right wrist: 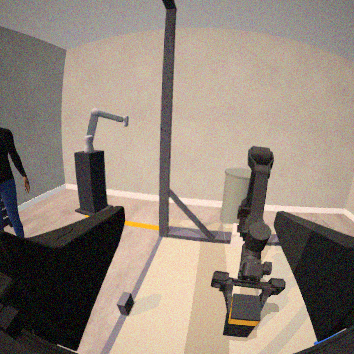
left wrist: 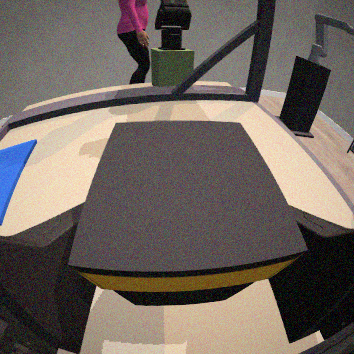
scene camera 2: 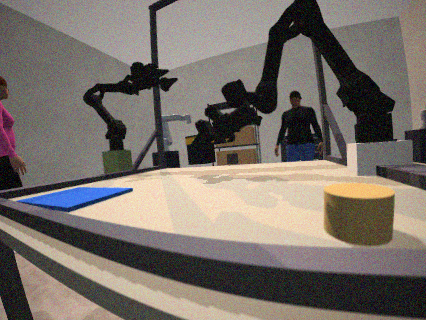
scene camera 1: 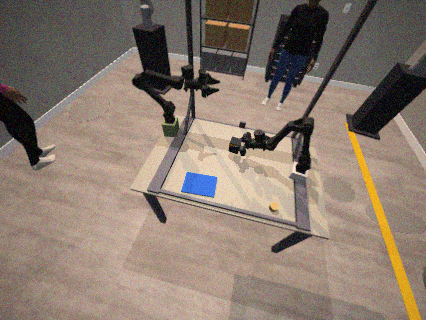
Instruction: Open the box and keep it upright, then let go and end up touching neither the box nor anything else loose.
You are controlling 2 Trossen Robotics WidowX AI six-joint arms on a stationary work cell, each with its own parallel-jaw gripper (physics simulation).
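Places are measured from the left arm's base along level axes (x ahead, y left, z up), in centimetres.
Where they show: left gripper, fingertip midpoint: (right wrist: pixel 242 315) (left wrist: pixel 180 198) (scene camera 2: pixel 198 144) (scene camera 1: pixel 234 143); right gripper, fingertip midpoint: (right wrist: pixel 203 217) (scene camera 2: pixel 173 74) (scene camera 1: pixel 219 85); left arm's base, origin of the base link: (scene camera 2: pixel 374 142) (scene camera 1: pixel 300 169); right arm's base, origin of the base link: (left wrist: pixel 170 48) (scene camera 1: pixel 169 120).
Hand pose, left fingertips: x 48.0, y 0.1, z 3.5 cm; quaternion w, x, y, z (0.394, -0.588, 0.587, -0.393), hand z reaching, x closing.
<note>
Each offset is from my left fingertips to the centre of the thing. "pt": to the spot under its first point.
The box (scene camera 1: pixel 234 145) (scene camera 2: pixel 201 151) (left wrist: pixel 186 200) (right wrist: pixel 239 329) is black with a dark grey top and a yellow band below it. Its top covers it and looks closed. My left gripper (scene camera 1: pixel 240 144) (left wrist: pixel 180 198) (right wrist: pixel 242 315) is shut on the box, with a finger at each side. In scene camera 2 the box hangs a little above the table and looks roughly upright; an exact tilt is hard to tell. Its underside is hidden in the left wrist view. My right gripper (scene camera 1: pixel 215 86) (scene camera 2: pixel 170 78) (right wrist: pixel 203 217) is open and empty, high up and well apart from the box.
A blue flat square {pt dx +10.8, dy +35.0, dz -9.5 cm} (scene camera 1: pixel 199 184) (scene camera 2: pixel 77 197) (left wrist: pixel 12 175) and a yellow cylinder {dx -36.8, dy +31.4, dz -8.5 cm} (scene camera 1: pixel 274 206) (scene camera 2: pixel 358 214) lie toward the table's front. A small dark block {dx +1.2, dy -30.2, dz -7.1 cm} (scene camera 1: pixel 242 124) (right wrist: pixel 125 303) is at the back edge. Dark frame posts (scene camera 1: pixel 189 40) (right wrist: pixel 167 120) rise at the table's edges.
</note>
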